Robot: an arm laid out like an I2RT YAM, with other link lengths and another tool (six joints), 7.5 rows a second.
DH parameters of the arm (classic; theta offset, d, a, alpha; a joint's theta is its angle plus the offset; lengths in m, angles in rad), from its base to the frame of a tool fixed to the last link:
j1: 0 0.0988 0.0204 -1.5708
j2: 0 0 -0.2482 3.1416
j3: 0.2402 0 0.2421 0
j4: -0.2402 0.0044 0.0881 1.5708
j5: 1.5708 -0.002 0 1.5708
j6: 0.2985 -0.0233 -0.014 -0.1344
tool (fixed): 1.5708 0.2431 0 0
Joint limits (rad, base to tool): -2.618..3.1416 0..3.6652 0..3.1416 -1.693..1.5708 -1.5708..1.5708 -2.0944..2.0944
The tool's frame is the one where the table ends.
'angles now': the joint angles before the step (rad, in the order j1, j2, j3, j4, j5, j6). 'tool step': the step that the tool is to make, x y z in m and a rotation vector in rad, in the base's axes. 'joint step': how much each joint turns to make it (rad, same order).
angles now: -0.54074, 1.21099, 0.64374, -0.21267, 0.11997, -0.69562
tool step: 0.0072, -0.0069, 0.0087, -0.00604, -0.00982, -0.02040
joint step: 0.00193, 0.02670, 0.04558, -0.00934, 0.01605, 0.01566
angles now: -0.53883, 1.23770, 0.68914, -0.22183, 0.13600, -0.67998
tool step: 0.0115, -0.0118, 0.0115, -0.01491, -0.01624, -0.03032
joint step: 0.00218, 0.04570, 0.06230, 0.00210, 0.02663, 0.01938
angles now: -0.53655, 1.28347, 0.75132, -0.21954, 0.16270, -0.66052
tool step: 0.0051, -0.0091, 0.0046, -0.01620, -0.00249, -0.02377
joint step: 0.00050, 0.03163, 0.03181, 0.00896, 0.02640, 0.00732
